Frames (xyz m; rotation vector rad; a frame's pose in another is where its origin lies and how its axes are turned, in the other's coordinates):
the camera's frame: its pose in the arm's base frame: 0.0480 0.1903 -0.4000 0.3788 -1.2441 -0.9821
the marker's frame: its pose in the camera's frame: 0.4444 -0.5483 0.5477 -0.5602 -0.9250 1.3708
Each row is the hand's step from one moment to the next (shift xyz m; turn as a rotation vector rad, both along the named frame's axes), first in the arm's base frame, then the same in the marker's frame.
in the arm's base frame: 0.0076 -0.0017 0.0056 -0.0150 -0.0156 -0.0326
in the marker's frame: 0.0045 0.0027 -0.0080 -0.0371 -0.0008 0.0124
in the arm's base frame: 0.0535 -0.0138 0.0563 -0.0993 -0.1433 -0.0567
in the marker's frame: 0.0433 0.0098 -0.0652 -0.1536 -0.0986 -0.0168
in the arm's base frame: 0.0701 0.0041 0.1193 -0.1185 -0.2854 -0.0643
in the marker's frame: 0.1048 -0.0027 -0.0905 -0.2544 -0.1576 -0.1004
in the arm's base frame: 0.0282 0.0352 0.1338 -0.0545 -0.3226 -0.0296
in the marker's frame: 0.1272 -0.0330 -0.0516 -0.2400 -0.1364 -0.1780
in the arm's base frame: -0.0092 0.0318 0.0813 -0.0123 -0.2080 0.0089
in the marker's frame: 0.0788 -0.0375 -0.0092 -0.1295 -0.0838 -0.1403
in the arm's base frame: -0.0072 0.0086 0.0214 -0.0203 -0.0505 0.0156
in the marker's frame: 0.0200 -0.0136 0.0005 -0.0249 -0.0409 -0.0302
